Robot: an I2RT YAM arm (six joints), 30 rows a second.
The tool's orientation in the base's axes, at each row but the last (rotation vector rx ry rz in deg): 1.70 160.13 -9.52; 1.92 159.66 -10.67; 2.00 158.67 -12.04; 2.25 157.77 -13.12; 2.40 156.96 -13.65
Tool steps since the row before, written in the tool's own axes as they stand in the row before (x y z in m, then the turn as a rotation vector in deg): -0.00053 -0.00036 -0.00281 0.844 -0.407 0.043; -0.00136 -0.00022 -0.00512 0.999 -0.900 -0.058; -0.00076 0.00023 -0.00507 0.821 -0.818 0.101; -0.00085 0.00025 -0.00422 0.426 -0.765 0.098; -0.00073 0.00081 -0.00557 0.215 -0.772 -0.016
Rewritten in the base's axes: -0.00045 -0.00002 0.00285 -0.797 -0.409 -0.278; -0.00047 0.00046 0.00526 -1.000 -0.884 -0.176; -0.00107 0.00099 0.00492 -0.773 -0.826 -0.271; -0.00074 0.00094 0.00414 -0.404 -0.772 -0.130; -0.00138 0.00176 0.00522 -0.253 -0.759 0.056
